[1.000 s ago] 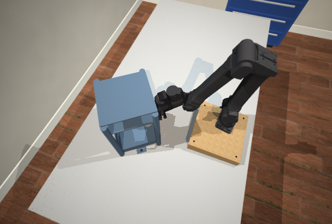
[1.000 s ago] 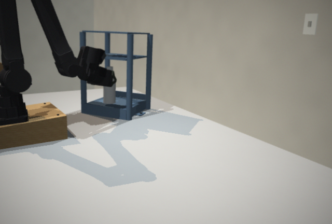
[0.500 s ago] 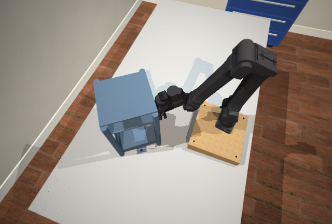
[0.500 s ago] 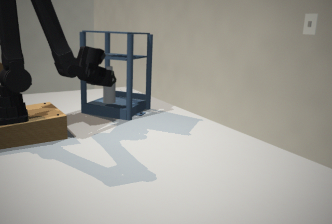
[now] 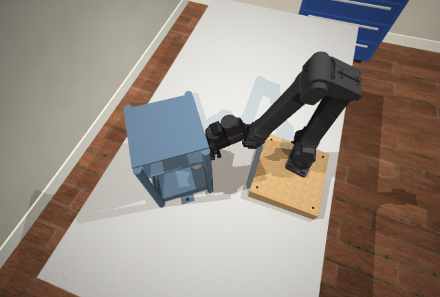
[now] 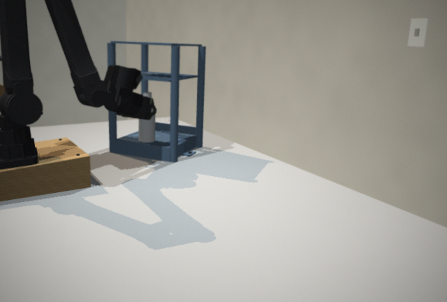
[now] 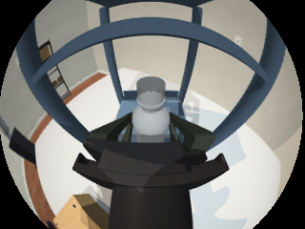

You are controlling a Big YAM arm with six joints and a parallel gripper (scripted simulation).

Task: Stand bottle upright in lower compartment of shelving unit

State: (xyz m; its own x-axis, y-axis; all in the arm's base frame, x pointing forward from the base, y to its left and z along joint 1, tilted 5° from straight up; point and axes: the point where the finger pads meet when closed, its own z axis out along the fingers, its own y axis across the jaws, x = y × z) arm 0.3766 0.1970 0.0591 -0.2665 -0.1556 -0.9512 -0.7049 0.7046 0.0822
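Now: hand right at the grey bottle. From my hand the other things lie so: blue shelving unit: 50 mm ahead, 50 mm to the left, 30 mm above.
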